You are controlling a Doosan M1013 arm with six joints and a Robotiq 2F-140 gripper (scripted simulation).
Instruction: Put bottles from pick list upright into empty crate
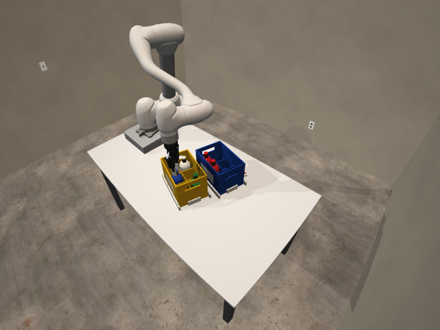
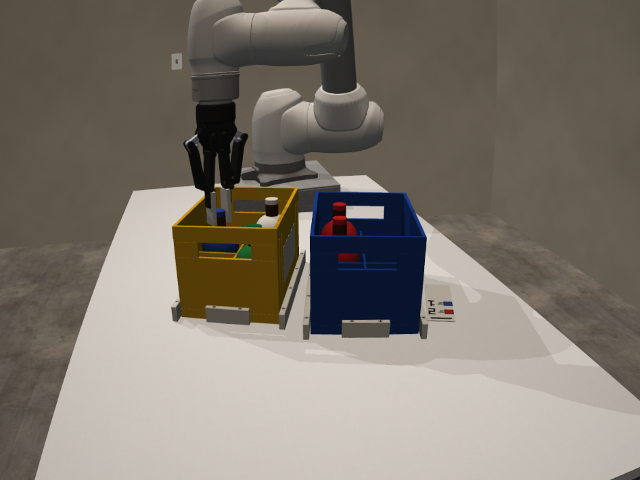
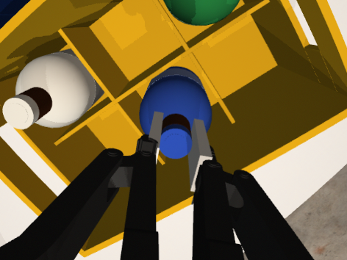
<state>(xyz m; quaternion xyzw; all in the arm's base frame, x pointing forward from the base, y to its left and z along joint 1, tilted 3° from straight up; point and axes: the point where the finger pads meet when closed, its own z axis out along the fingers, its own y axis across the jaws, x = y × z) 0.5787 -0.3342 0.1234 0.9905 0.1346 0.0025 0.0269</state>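
My gripper is now 8 cm above the blue bottle. The rest, counted from my hand: white-label bottle: 3 cm behind, 12 cm to the left, 8 cm below; yellow crate: 2 cm ahead, 4 cm to the left, 9 cm below; green bottle: 12 cm ahead, 3 cm to the left, 8 cm below.
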